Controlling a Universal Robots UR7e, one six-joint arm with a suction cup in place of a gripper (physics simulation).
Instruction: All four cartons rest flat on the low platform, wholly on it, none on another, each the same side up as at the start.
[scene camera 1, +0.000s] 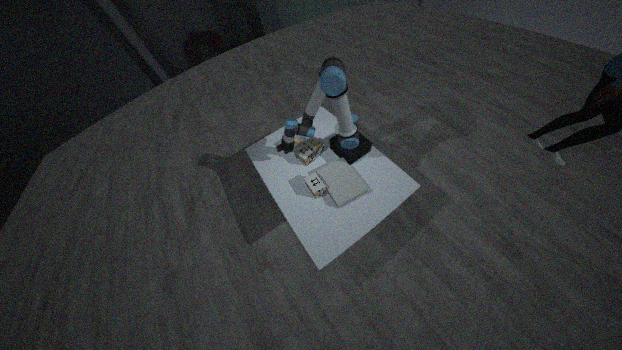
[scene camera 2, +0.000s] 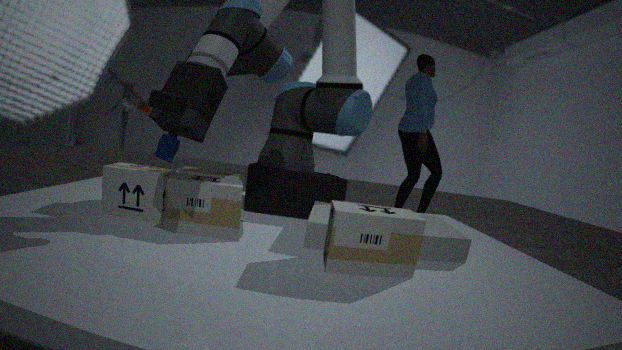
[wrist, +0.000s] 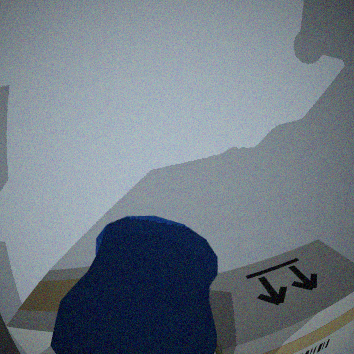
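Seen in the pictures: hand, its tool point: (scene camera 2: 163, 158) (wrist: 153, 265); arm's base, origin of its link: (scene camera 2: 285, 168).
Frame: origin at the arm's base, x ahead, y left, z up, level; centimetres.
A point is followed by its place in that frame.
Note:
My suction cup (scene camera 2: 166, 156) (wrist: 155, 240) is blue and tilted. It hangs low over the carton with arrows on its side (scene camera 2: 132, 192) (wrist: 47, 295); a narrow gap seems to show in scene camera 2, and the cup's face is hidden in the wrist view. A second carton (scene camera 1: 308, 152) @(x 30.8, y -7.6, z -1.3 cm) (scene camera 2: 202, 202) @(x 38.2, y -10.3, z -4.6 cm) (wrist: 250, 302), arrows on top, stands close beside it. A third carton (scene camera 1: 318, 145) @(x 20.8, y -9.0, z -1.3 cm) stands behind these, partly hidden. A fourth carton (scene camera 1: 316, 183) @(x 39.8, y 19.3, z -1.4 cm) (scene camera 2: 372, 240) @(x 45.2, y 16.8, z -5.0 cm), arrows on top, stands beside the low grey platform (scene camera 1: 345, 185) @(x 22.9, y 29.8, z -5.9 cm) (scene camera 2: 446, 249) @(x 35.4, y 34.0, z -8.2 cm), not on it.
The arm's black base (scene camera 1: 351, 147) (scene camera 2: 295, 192) @(x 10.2, y 3.9, z -4.5 cm) stands behind the platform and cartons. All stand on a white table top (scene camera 1: 320, 240) @(x 57.0, y 51.1, z -10.7 cm) (scene camera 2: 200, 300) @(x 60.9, y -3.0, z -10.7 cm). A person (scene camera 1: 600, 110) (scene camera 2: 420, 130) stands on the floor beyond the table.

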